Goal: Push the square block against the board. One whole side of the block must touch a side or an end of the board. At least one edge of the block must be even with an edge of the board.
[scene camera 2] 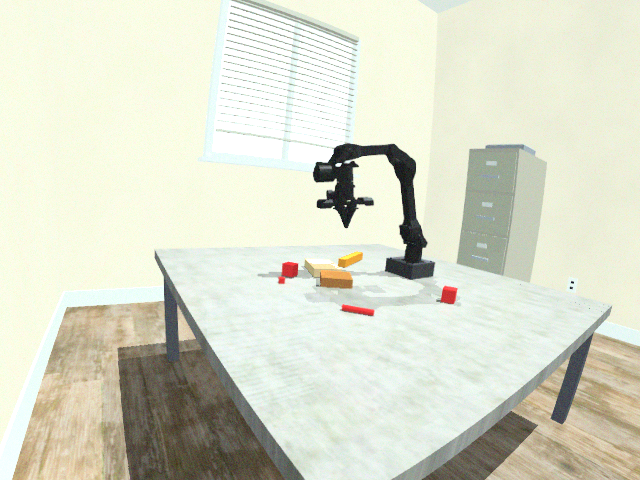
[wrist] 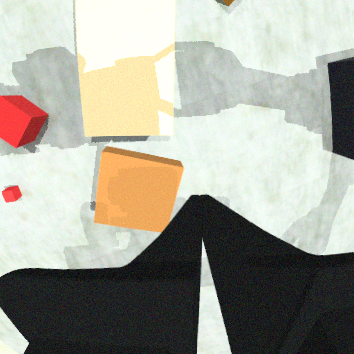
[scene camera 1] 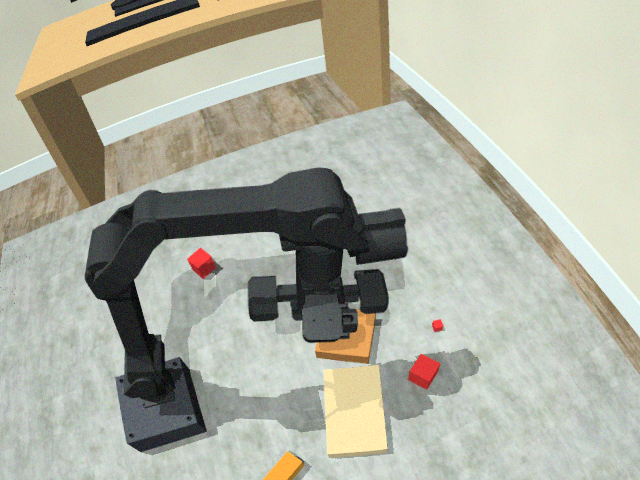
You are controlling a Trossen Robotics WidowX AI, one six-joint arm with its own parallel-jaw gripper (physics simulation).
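Places are measured from the arm's base along level axes (x ahead, y left, z up), in millimetres.
Pixels of known places: gripper, fingertip midpoint: [scene camera 2: 346,228] [wrist: 198,202]; arm's base, origin of the base link: [scene camera 2: 412,261] [scene camera 1: 156,388].
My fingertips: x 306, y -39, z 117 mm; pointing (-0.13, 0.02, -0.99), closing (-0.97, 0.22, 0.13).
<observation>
For each thing: its top centre in the pictures, then the offset to it from my fingertips.
- square block, middle of its top: [wrist: 136,196] [scene camera 1: 345,330] [scene camera 2: 336,274] 59 mm ahead, 53 mm left, 143 mm down
- pale yellow board, middle of its top: [wrist: 125,58] [scene camera 1: 354,408] [scene camera 2: 322,263] 20 mm ahead, 97 mm right, 143 mm down
- tiny red cube, middle of its top: [wrist: 8,196] [scene camera 1: 438,323] [scene camera 2: 281,277] 227 mm ahead, 6 mm left, 157 mm down
- red rod, middle of its top: [scene camera 2: 358,307] 152 mm ahead, 296 mm left, 159 mm down
- yellow-orange bar, middle of its top: [scene camera 2: 351,255] 192 mm back, 208 mm right, 142 mm down
The square block [scene camera 1: 359,345] [scene camera 2: 336,279] [wrist: 137,192] is orange and lies flat by one end of the pale yellow board [scene camera 1: 356,413] [scene camera 2: 317,267] [wrist: 120,100]. In the wrist view the block is turned slightly relative to the board. A narrow gap separates them, smaller at the left and wider at the right. The block's left corner is a little right of the board's left edge there. My gripper [scene camera 2: 346,226] [wrist: 198,202] is shut and empty, high above the table. In scene camera 1 the arm covers part of the block and the fingertips are hidden.
A red cube [scene camera 1: 423,370] [scene camera 2: 290,269] [wrist: 20,120] and a tiny red cube [scene camera 1: 437,325] [scene camera 2: 281,280] lie beside the board and block. Another red cube [scene camera 1: 200,263] [scene camera 2: 448,295], a red rod [scene camera 2: 357,310] and a yellow-orange bar [scene camera 1: 284,467] [scene camera 2: 350,259] lie farther off.
</observation>
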